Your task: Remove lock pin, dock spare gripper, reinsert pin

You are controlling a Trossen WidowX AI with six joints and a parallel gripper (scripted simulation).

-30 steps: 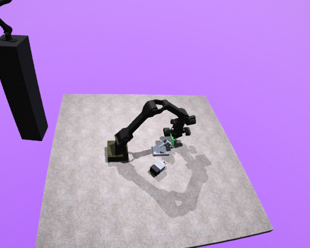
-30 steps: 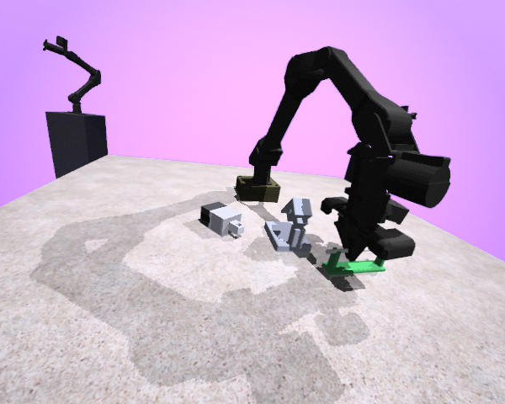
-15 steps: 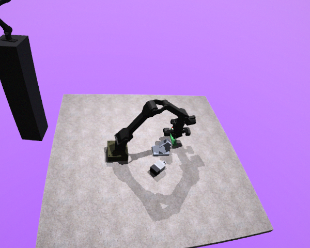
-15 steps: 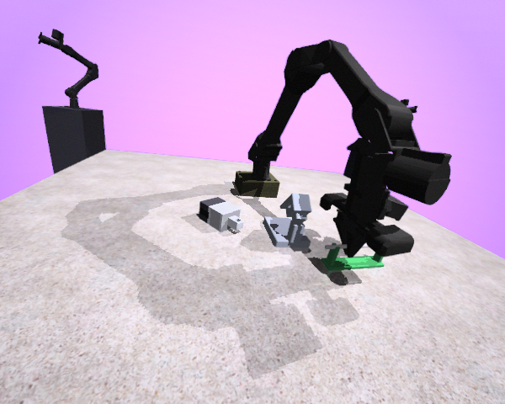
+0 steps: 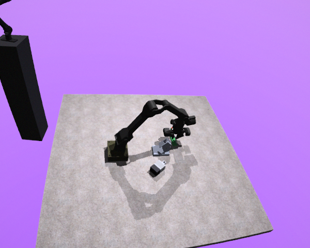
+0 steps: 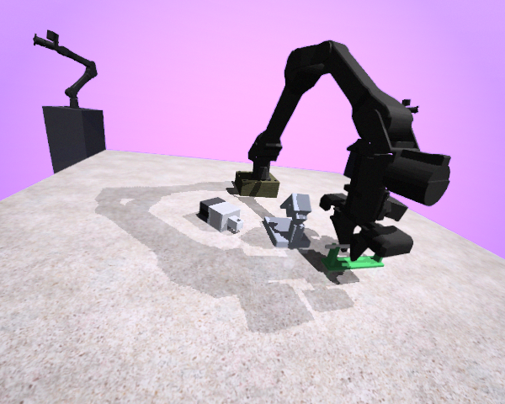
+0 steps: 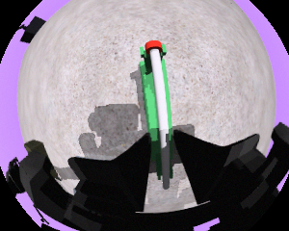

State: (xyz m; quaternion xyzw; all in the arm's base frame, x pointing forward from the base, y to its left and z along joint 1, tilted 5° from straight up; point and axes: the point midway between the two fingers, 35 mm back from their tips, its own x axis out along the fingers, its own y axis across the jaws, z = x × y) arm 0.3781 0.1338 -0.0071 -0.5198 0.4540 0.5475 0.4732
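My gripper tip is 20 mm to the right of the green rest. Round my gripper tip: spare gripper 120 mm behind, 250 mm to the right; grey mount 80 mm behind, 100 mm to the right, 30 mm above.
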